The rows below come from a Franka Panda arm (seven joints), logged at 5 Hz.
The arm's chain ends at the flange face. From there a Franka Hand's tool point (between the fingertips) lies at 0.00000 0.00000 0.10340 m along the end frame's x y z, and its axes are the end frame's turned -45 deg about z.
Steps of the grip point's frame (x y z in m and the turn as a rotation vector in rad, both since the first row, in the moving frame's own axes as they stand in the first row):
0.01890 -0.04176 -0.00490 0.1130 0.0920 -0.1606
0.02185 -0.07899 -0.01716 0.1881 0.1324 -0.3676
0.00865 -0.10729 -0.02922 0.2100 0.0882 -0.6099
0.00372 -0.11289 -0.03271 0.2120 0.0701 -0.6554
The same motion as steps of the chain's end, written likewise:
-0.01344 -0.02814 -0.00381 0.1450 -0.0148 -0.1606
-0.03222 -0.04934 -0.01447 0.2266 -0.0394 -0.3676
-0.05504 -0.06431 -0.02663 0.2109 -0.0861 -0.6099
-0.06114 -0.06671 -0.03023 0.1995 -0.1003 -0.6554

